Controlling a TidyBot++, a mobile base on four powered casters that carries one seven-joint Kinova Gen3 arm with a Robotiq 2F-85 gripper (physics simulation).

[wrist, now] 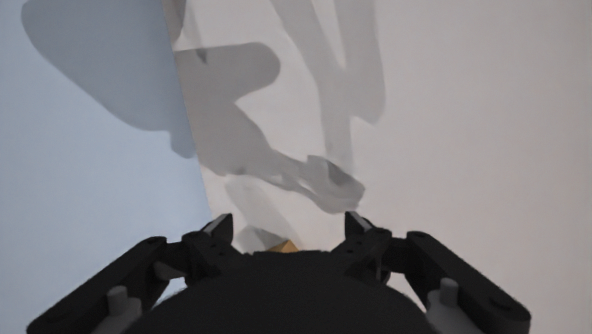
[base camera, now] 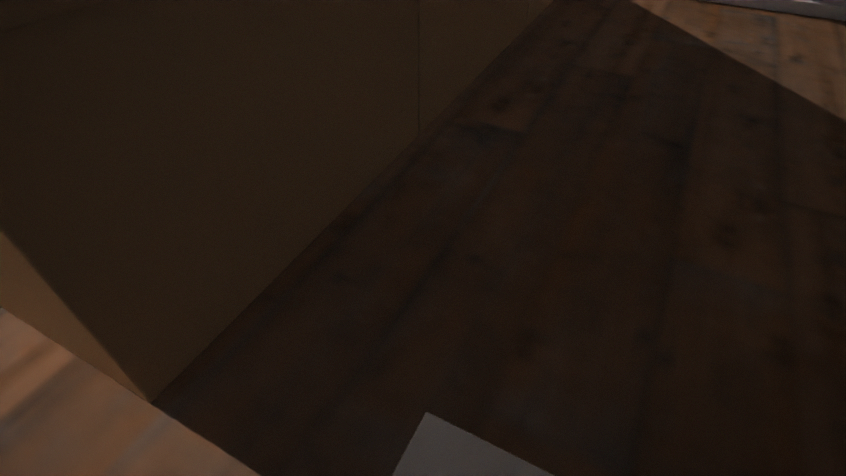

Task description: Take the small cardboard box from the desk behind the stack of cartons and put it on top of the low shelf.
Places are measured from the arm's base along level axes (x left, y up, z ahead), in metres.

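Pixels of known places: gripper, fingertip midpoint: (wrist: 289,224).
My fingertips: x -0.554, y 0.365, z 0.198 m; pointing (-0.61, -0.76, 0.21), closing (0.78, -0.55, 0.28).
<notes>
Behind a point stands the place of what it marks.
The small cardboard box (wrist: 286,246) @(z 0.257, x -0.603, y 0.333 m) shows as an orange-brown corner at the bottom middle of the wrist view, and the black gripper body hides the rest. It is on a pale surface (wrist: 475,125) @(z 0.151, x -0.441, y 0.324 m) that looks like the desk top. My gripper (wrist: 289,224) @(z 0.198, x -0.554, y 0.365 m) is open and empty, with its two fingertips wide apart. The box corner shows between the fingers in the picture, low down near the gripper body; the gap in depth is hard to judge. The low shelf cannot be made out in either view.
In the wrist view a pale blue surface (wrist: 100,180) @(z 0.128, x -0.745, y 0.420 m) lies left of the pale surface's edge, and arm shadows cross both. In the base camera view a large brown flat-sided block (base camera: 236,148) @(z 0.396, x 0.176, y -0.247 m), perhaps a carton, stands at the left on the wooden floor (base camera: 532,266) @(z 0.438, x -0.076, y -0.396 m). A grey corner (base camera: 455,449) @(z 0.238, x -0.008, y -0.371 m) shows at the bottom.
</notes>
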